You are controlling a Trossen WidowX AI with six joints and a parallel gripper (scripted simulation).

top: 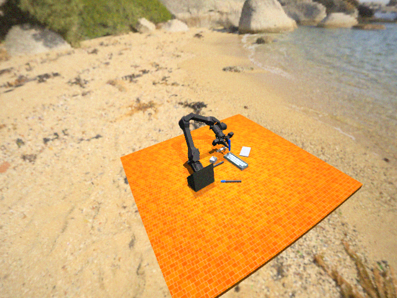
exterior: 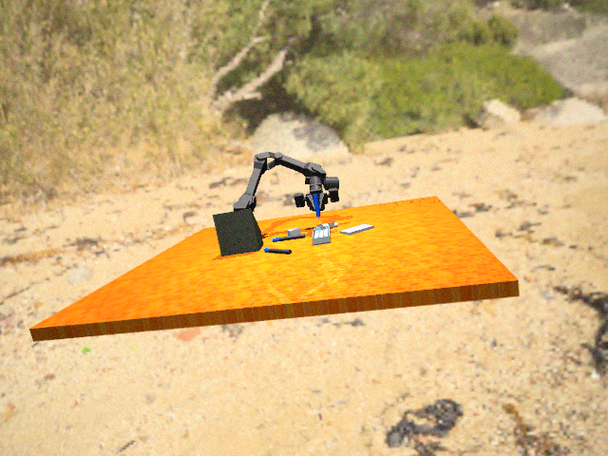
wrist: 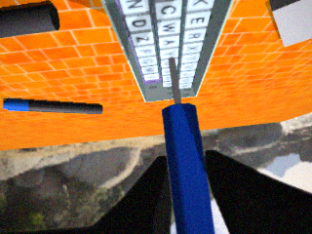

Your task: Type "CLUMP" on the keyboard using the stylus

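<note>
My gripper tip is now 120 mm past the small grey block, 60 mm to the right of it and 90 mm above it. Also, from my gripper tip: blue stylus 10 mm below.
</note>
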